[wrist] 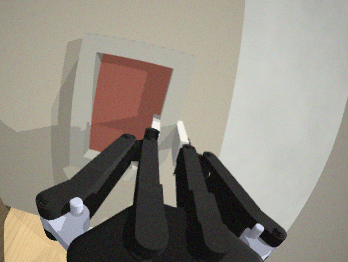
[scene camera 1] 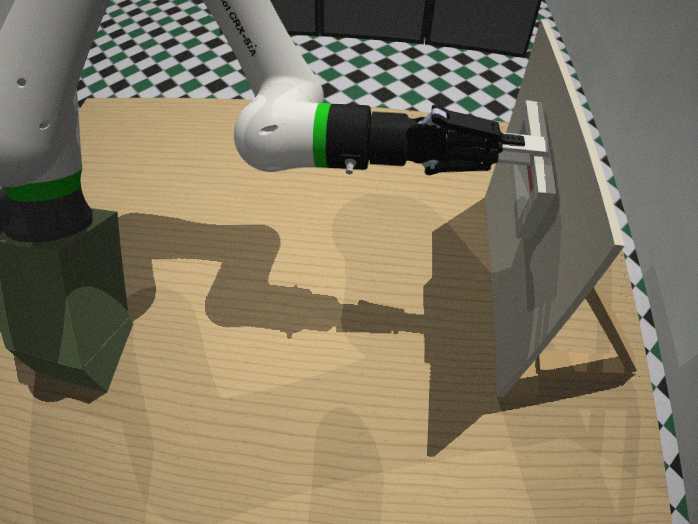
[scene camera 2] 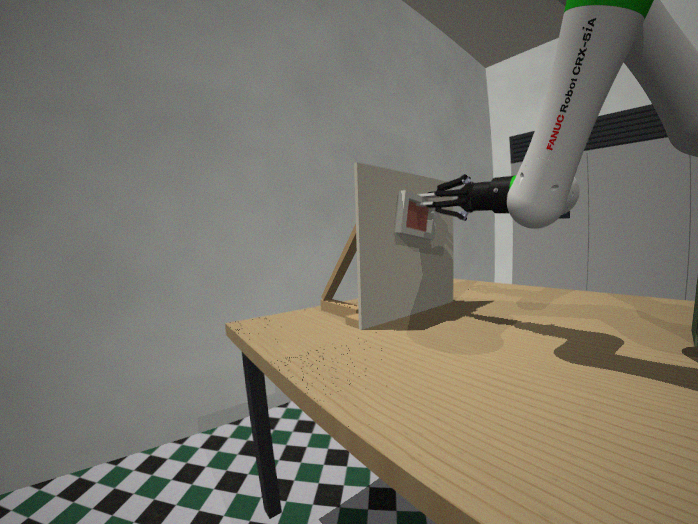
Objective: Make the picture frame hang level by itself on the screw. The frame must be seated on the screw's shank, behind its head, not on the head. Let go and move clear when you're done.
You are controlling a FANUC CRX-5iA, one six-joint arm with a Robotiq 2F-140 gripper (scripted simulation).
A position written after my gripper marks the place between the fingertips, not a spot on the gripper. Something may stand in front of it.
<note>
In view: my gripper [scene camera 1: 543, 152], a picture frame [scene camera 1: 539, 177], an upright board [scene camera 1: 537, 284] and a wooden brace [scene camera 1: 597, 299].
The picture frame is seen too in the wrist view [wrist: 113, 95]. My gripper is seen too in the wrist view [wrist: 165, 127] and in scene camera 2 [scene camera 2: 419, 200]. The upright board is seen too in the wrist view [wrist: 47, 47].
</note>
